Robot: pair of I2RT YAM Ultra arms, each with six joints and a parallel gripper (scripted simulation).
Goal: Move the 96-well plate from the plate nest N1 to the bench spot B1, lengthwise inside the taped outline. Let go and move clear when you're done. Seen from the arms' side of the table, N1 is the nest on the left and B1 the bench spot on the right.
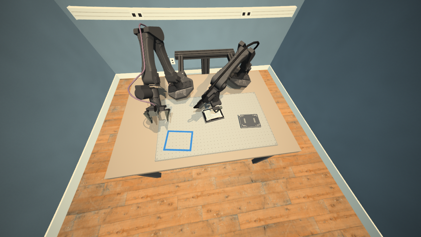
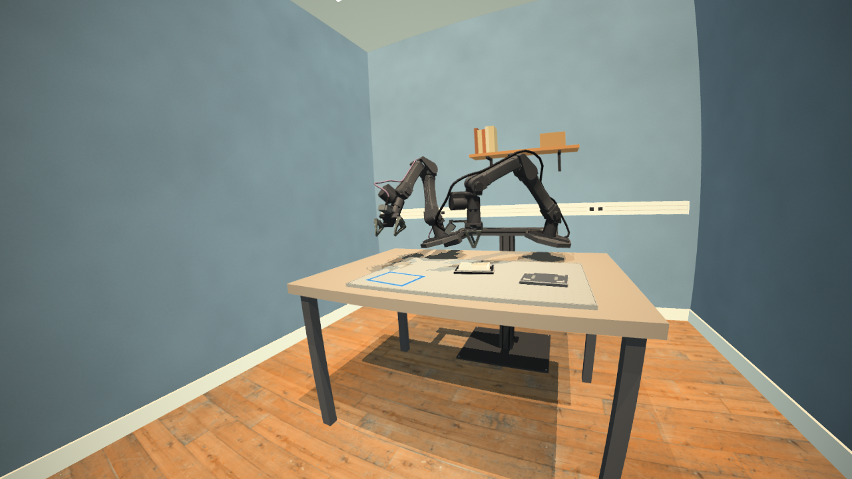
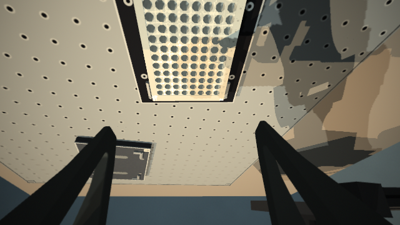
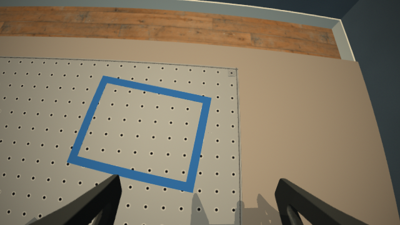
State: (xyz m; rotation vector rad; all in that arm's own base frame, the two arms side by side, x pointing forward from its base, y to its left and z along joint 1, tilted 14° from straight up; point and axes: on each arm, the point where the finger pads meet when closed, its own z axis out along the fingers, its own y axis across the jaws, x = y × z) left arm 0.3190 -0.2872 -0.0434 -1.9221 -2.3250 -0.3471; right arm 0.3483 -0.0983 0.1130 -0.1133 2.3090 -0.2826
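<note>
Right now my right hand is 60 mm past the 96-well plate, 370 mm to the right of it and 150 mm above it. The rest, counted from my right hand: black plate nest (60 mm behind, 370 mm to the left, 170 mm below).
</note>
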